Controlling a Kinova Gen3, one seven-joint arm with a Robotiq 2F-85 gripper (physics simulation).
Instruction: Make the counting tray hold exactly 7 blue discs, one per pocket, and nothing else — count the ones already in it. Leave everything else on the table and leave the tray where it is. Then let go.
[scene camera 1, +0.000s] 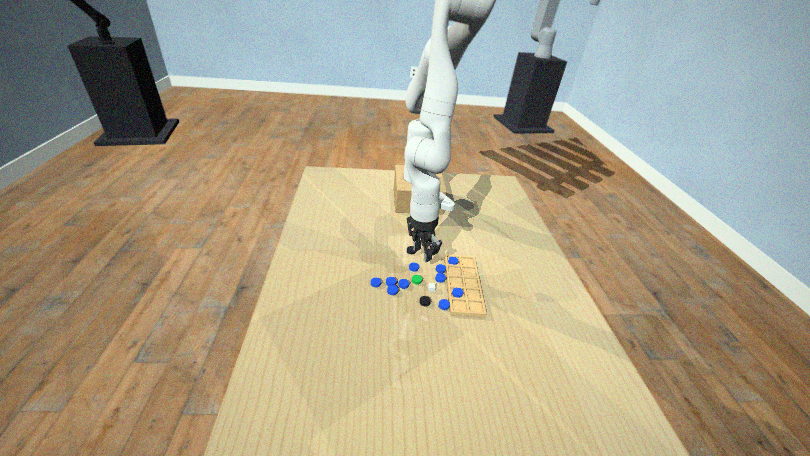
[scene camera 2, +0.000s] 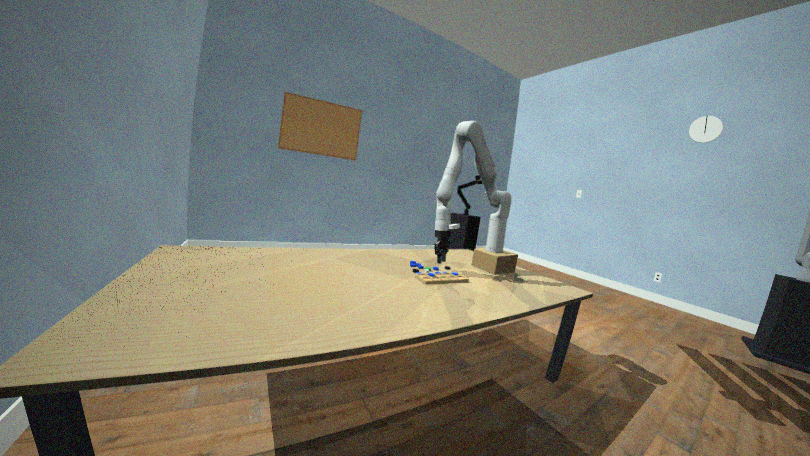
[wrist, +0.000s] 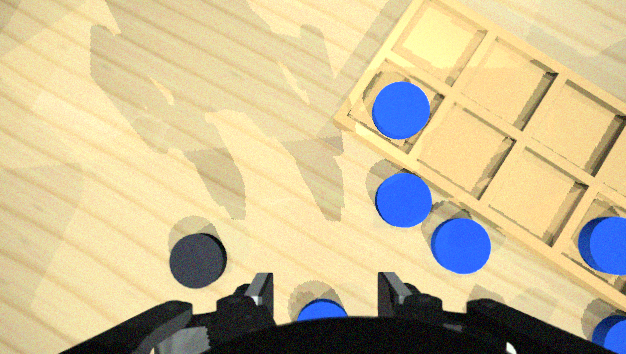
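Note:
The wooden counting tray (scene camera 1: 468, 314) (scene camera 2: 447, 280) (wrist: 520, 140) holds two blue discs: one (scene camera 1: 453, 260) (wrist: 401, 110) in a corner pocket, another (scene camera 1: 457, 292) (wrist: 605, 245) farther along the same row. Two loose blue discs, one (scene camera 1: 440, 268) (wrist: 404, 200) and another (scene camera 1: 440, 277) (wrist: 461, 246), lie beside the tray's long side. Another blue disc (scene camera 1: 443, 304) lies by its near corner. My gripper (scene camera 1: 420, 254) (scene camera 2: 441, 261) (wrist: 325, 294) is open and empty above the table. A blue disc (scene camera 1: 414, 266) (wrist: 322, 310) shows below, between the fingers in the wrist view, partly hidden by the gripper body.
Several blue discs (scene camera 1: 391, 280) lie in a group left of a green disc (scene camera 1: 417, 279). A white cube (scene camera 1: 431, 287) and a black disc (scene camera 1: 425, 300) lie between them and the tray. Another black disc (wrist: 198, 260) lies left of the fingers in the wrist view.

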